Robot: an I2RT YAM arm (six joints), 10 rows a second.
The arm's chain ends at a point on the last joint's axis. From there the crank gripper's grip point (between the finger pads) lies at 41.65 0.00 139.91 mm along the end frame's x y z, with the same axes.
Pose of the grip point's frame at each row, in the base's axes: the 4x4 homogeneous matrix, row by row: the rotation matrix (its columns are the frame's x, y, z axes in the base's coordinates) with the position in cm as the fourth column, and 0 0 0 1 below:
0.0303, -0.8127, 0.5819, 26.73; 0.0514, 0.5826, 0.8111, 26.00; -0.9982, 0.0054, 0.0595, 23.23; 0, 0, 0, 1
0.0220, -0.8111, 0.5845, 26.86; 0.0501, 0.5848, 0.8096, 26.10; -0.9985, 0.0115, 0.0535, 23.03; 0, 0, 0, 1
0.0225, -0.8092, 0.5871, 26.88; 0.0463, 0.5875, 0.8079, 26.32; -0.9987, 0.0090, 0.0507, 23.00; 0, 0, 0, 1
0.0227, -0.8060, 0.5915, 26.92; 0.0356, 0.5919, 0.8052, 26.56; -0.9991, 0.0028, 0.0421, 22.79; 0, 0, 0, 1
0.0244, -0.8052, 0.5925, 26.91; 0.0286, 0.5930, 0.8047, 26.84; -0.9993, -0.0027, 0.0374, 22.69; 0, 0, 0, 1
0.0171, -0.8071, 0.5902, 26.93; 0.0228, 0.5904, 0.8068, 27.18; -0.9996, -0.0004, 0.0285, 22.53; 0, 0, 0, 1
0.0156, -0.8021, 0.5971, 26.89; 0.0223, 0.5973, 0.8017, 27.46; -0.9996, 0.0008, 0.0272, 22.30; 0, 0, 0, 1
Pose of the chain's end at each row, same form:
0.0303, -0.8127, 0.5819, 18.46; 0.0514, 0.5826, 0.8111, 14.44; -0.9982, 0.0054, 0.0595, 26.56; 0, 0, 0, 1
0.0220, -0.8111, 0.5845, 18.59; 0.0501, 0.5848, 0.8096, 14.56; -0.9985, 0.0115, 0.0535, 26.44; 0, 0, 0, 1
0.0225, -0.8092, 0.5871, 18.57; 0.0463, 0.5875, 0.8079, 14.82; -0.9987, 0.0090, 0.0507, 26.45; 0, 0, 0, 1
0.0227, -0.8060, 0.5915, 18.55; 0.0356, 0.5919, 0.8052, 15.15; -0.9991, 0.0028, 0.0421, 26.36; 0, 0, 0, 1
0.0244, -0.8052, 0.5925, 18.52; 0.0286, 0.5930, 0.8047, 15.46; -0.9993, -0.0027, 0.0374, 26.33; 0, 0, 0, 1
0.0171, -0.8071, 0.5902, 18.60; 0.0228, 0.5904, 0.8068, 15.80; -0.9996, -0.0004, 0.0285, 26.29; 0, 0, 0, 1
0.0156, -0.8021, 0.5971, 18.47; 0.0223, 0.5973, 0.8017, 16.15; -0.9996, 0.0008, 0.0272, 26.08; 0, 0, 0, 1

